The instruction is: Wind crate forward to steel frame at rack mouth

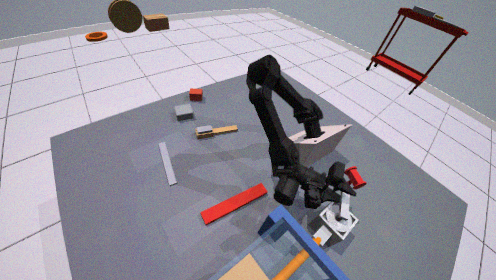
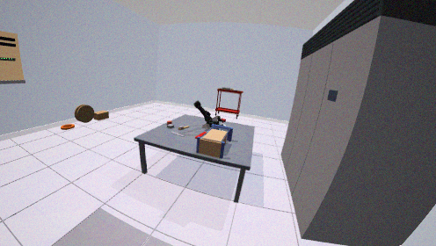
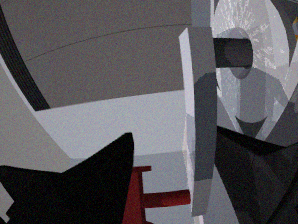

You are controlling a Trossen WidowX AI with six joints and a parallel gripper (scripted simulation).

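Right now the winch handle is 1 cm to the right of my gripper tip, 1 cm below it and 1 cm behind it. Also, from my gripper tip: red knob 4 cm behind, 3 cm to the right, 2 cm above; then hand winch 10 cm below, 3 cm ahead; then blue frame 21 cm ahead, 3 cm below.
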